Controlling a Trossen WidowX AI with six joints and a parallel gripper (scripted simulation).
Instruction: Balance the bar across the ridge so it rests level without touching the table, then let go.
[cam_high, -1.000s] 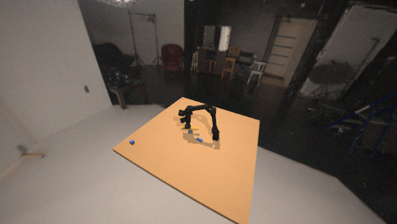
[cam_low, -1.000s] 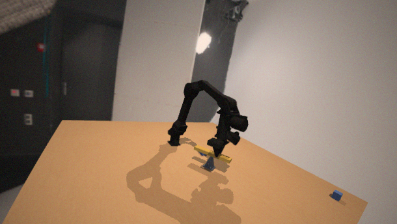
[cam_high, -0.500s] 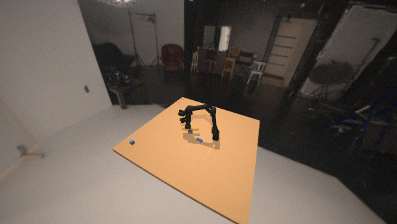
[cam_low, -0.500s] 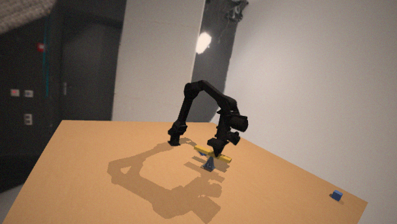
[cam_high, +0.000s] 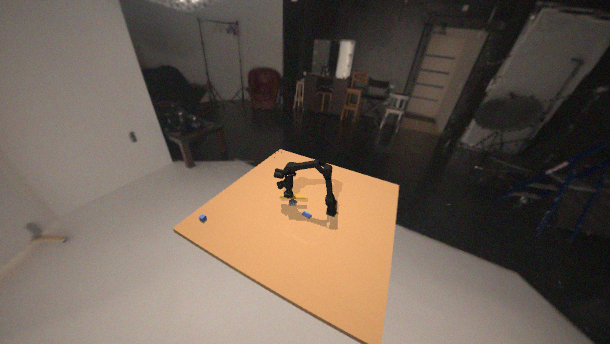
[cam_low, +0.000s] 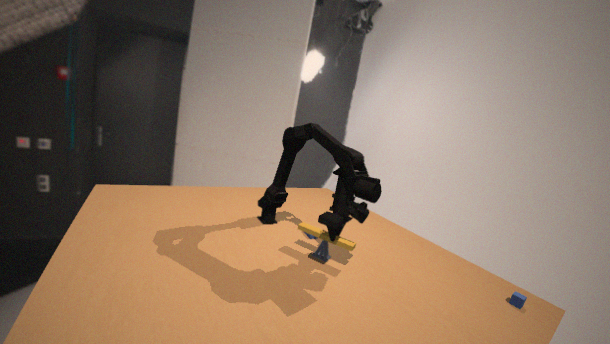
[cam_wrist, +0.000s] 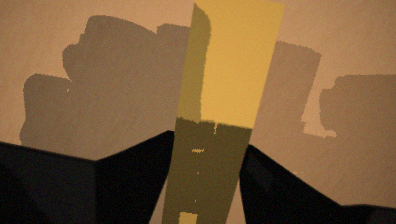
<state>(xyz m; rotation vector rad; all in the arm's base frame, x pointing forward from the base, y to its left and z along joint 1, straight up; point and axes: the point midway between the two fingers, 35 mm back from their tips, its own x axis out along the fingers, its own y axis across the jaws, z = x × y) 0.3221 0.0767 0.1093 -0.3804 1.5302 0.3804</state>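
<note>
Now: gripper tip 30 mm past the yellow bar and 10 mm to the left of it. From my gripper tip the other things lie so: blue cube 420 mm ahead, 420 mm to the left, 60 mm below.
</note>
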